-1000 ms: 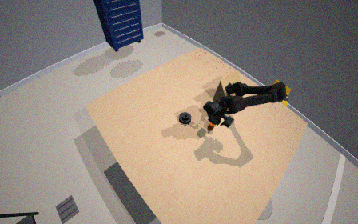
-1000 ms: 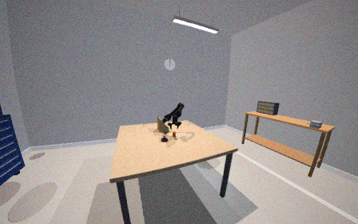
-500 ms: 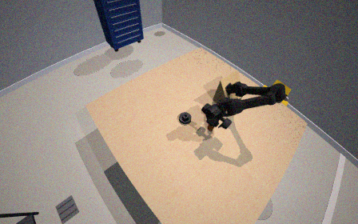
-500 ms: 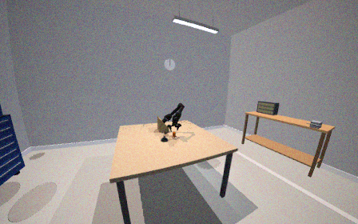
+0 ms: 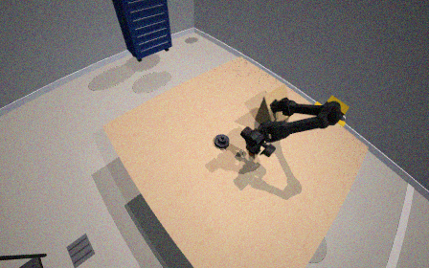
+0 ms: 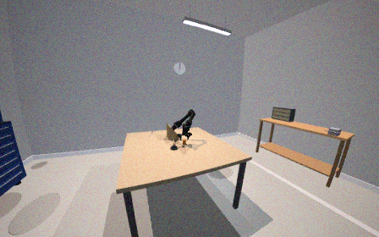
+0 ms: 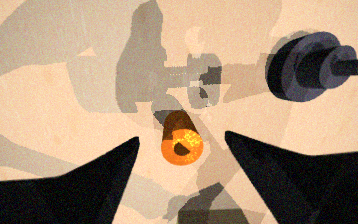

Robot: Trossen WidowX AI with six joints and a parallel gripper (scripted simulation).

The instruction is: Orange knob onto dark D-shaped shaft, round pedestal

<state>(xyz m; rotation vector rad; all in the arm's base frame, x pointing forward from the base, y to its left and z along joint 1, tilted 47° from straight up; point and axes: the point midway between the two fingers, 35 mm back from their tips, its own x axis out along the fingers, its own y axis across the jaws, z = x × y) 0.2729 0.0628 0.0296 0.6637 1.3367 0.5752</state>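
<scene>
The orange knob is 1 cm behind my gripper tip and 2 cm below it. Round my gripper tip: pedestal: 6 cm ahead, 17 cm to the right, 2 cm below.
</scene>
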